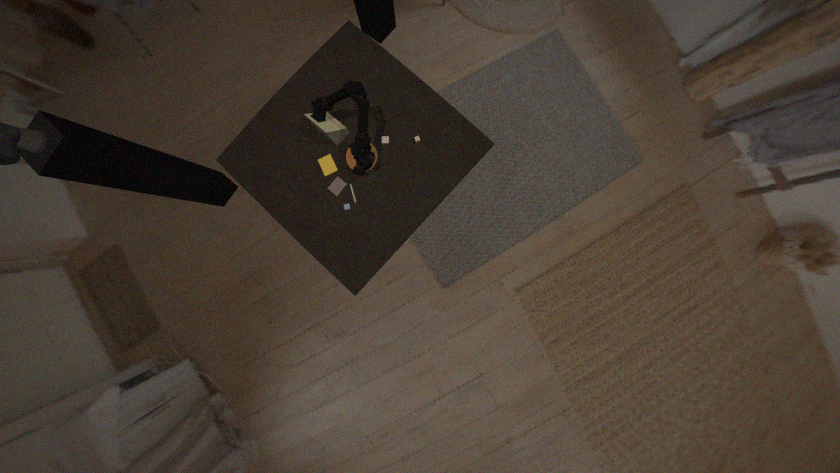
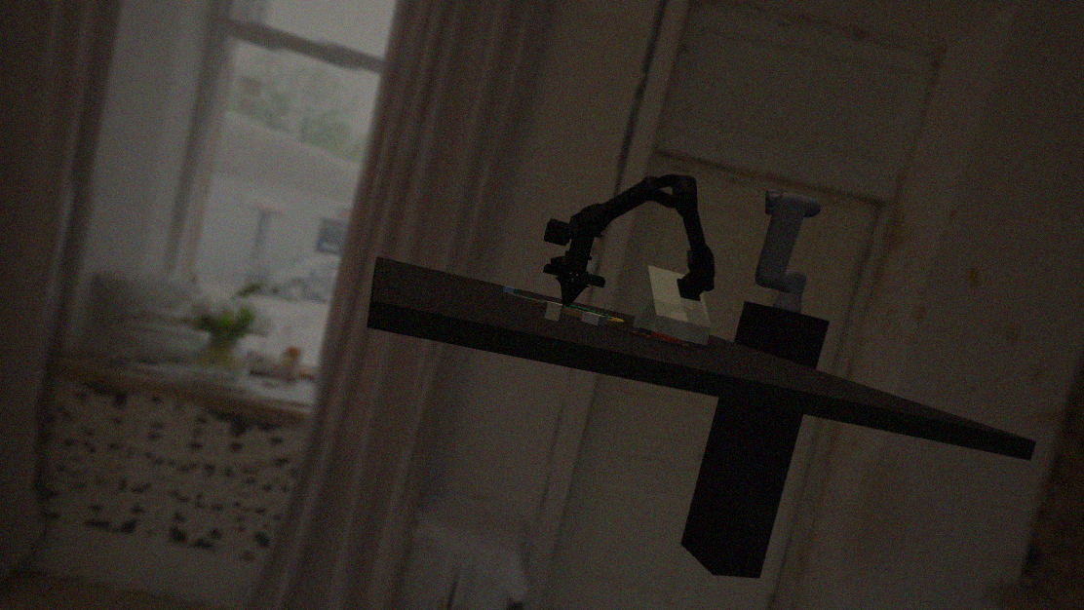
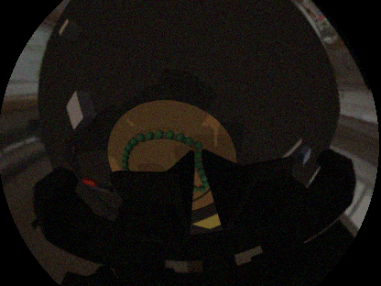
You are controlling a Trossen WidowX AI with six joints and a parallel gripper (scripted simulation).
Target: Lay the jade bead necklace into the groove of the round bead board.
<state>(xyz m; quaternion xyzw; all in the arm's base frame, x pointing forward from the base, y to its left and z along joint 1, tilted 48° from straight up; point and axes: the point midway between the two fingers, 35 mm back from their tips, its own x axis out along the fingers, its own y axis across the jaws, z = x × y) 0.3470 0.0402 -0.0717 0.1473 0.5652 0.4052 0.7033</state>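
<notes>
The round bead board lies 50 mm behind my gripper tip, 20 mm to the left of it and 10 mm below it. Also, from my gripper tip: white stick: 190 mm to the right, 50 mm ahead, 10 mm below; then grey-white block: 190 mm to the left; then grey square: 220 mm to the right, 60 mm behind, 10 mm below.
</notes>
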